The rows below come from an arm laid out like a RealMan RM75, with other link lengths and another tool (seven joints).
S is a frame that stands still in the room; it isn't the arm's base.
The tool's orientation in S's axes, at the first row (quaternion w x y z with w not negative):
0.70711 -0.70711 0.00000 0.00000
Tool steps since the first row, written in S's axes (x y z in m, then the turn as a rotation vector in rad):
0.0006 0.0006 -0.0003 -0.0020 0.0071 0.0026
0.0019 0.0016 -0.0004 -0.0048 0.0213 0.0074
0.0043 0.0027 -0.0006 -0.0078 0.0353 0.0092
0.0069 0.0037 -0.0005 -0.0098 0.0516 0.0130
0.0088 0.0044 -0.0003 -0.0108 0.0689 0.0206
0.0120 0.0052 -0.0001 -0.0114 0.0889 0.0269
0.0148 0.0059 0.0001 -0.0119 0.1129 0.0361
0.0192 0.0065 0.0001 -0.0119 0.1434 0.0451
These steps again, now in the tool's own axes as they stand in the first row. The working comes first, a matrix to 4 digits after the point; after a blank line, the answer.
The tool's axes in the first row as the columns of a matrix, in S's axes (used below as rounded here):
1.0000 0.0000 0.0000
0.0000 0.0000 1.0000
0.0000 -1.0000 0.0000

0.0006 0.0003 0.0006 -0.0020 -0.0026 0.0071
0.0019 0.0004 0.0016 -0.0048 -0.0074 0.0213
0.0043 0.0006 0.0027 -0.0078 -0.0092 0.0353
0.0069 0.0005 0.0037 -0.0098 -0.0130 0.0516
0.0088 0.0003 0.0044 -0.0108 -0.0206 0.0689
0.0120 0.0001 0.0052 -0.0114 -0.0269 0.0889
0.0148 -0.0001 0.0059 -0.0119 -0.0361 0.1129
0.0192 -0.0001 0.0065 -0.0119 -0.0451 0.1434

